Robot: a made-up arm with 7 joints.
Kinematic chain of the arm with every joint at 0, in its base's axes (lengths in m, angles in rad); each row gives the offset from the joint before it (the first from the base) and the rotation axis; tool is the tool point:
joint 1: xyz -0.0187 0.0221 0.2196 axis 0 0.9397 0.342
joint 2: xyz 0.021 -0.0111 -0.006 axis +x
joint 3: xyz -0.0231 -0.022 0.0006 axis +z
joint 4: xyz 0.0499 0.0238 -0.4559 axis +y
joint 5: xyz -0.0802 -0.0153 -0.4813 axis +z
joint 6: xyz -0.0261 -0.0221 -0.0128 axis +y
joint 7: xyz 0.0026 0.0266 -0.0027 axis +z
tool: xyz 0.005 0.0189 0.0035
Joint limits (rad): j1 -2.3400..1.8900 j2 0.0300..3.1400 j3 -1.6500..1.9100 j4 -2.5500..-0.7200 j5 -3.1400..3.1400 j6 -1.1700..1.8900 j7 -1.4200..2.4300
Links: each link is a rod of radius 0.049 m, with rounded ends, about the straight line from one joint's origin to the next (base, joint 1, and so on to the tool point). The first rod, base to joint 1, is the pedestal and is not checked.
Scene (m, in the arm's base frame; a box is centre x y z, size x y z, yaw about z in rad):
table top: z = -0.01
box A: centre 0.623 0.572 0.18 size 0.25 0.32 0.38 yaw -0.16
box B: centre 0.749 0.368 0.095 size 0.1 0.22 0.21 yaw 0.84
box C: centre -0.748 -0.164 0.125 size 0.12 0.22 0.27 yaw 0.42
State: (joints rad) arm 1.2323 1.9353 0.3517 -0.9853 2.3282 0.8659 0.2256
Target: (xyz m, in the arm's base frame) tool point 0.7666 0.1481 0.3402
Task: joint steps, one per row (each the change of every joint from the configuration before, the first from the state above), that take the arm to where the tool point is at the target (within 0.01 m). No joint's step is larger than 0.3 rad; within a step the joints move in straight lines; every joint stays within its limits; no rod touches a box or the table.
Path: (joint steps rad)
1: -0.2746 -0.1112 0.2211 -0.1854 0.0722 0.0207 -0.0483
2: -0.2745 -0.1112 0.2211 -0.1854 0.0722 0.0207 -0.0483
3: -0.2746 -0.1112 0.2211 -0.1855 0.0722 0.0207 -0.0482
4: 0.1442 0.2889 -0.0515 0.0420 -0.0483 -0.0153 0.0342
5: 0.1442 0.2888 -0.0514 0.0419 -0.0482 -0.0153 0.0343
6: 0.1443 0.2889 -0.0515 0.0419 -0.0483 -0.0153 0.0342
7: 0.1442 0.2889 -0.0515 0.0419 -0.0483 -0.0153 0.0342

